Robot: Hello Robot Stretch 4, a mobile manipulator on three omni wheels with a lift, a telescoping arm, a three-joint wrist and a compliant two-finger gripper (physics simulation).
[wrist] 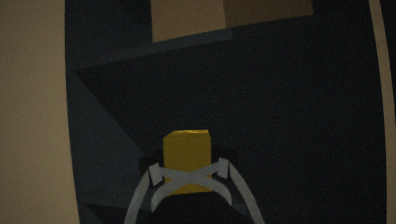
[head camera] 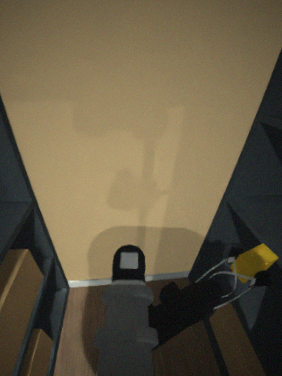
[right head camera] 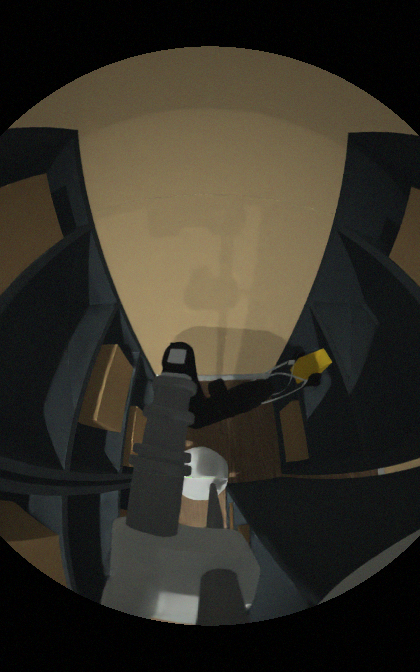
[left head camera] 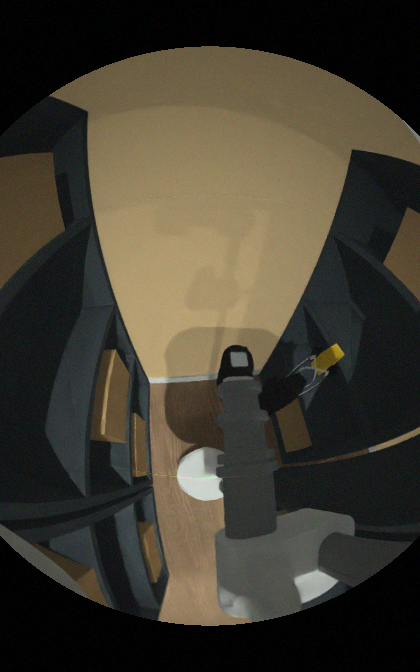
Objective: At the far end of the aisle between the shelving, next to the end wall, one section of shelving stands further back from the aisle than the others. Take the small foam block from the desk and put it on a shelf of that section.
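Places are measured from the robot's base along level axes (x ahead, y left, z up), in metres.
Where they show: gripper, fingertip midpoint: [wrist: 188,159] [head camera: 254,261].
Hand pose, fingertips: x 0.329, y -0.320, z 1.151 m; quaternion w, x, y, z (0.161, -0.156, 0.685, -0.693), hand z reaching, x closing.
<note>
Things, the pixels of their top centre, and the offset from my fingertips. "pt": a spot on its surface instead.
- yellow foam block at its top centre: [wrist: 187,132] [head camera: 259,255] dx -0.005, dy +0.006, dz +0.033 m
- dark set-back shelving section at a spot on its surface: [head camera: 240,185] pt dx +0.540, dy -0.295, dz -0.113 m
My gripper [head camera: 246,270] [left head camera: 320,365] [right head camera: 303,371] [wrist: 188,159] is shut on the yellow foam block [head camera: 254,261] [left head camera: 328,358] [right head camera: 312,365] [wrist: 187,150]. The arm reaches forward and the wrist is turned right, towards the dark set-back shelving section [head camera: 240,185] [left head camera: 322,275] [right head camera: 325,275] beside the end wall. In the wrist view the block is seen against a dark compartment, below a shelf board [wrist: 200,40] that carries a cardboard box. I cannot tell whether the block is inside the compartment or in front of it. The block's underside is hidden. The desk does not show.
The end wall [head camera: 140,125] [left head camera: 200,260] [right head camera: 200,260] is straight ahead. Left shelving holds cardboard boxes [left head camera: 115,395] [right head camera: 107,387]. Another box [left head camera: 294,425] [right head camera: 295,430] sits low on the right. The nearer right shelving [right head camera: 300,520] stands closer to the robot's white base [left head camera: 200,472].
</note>
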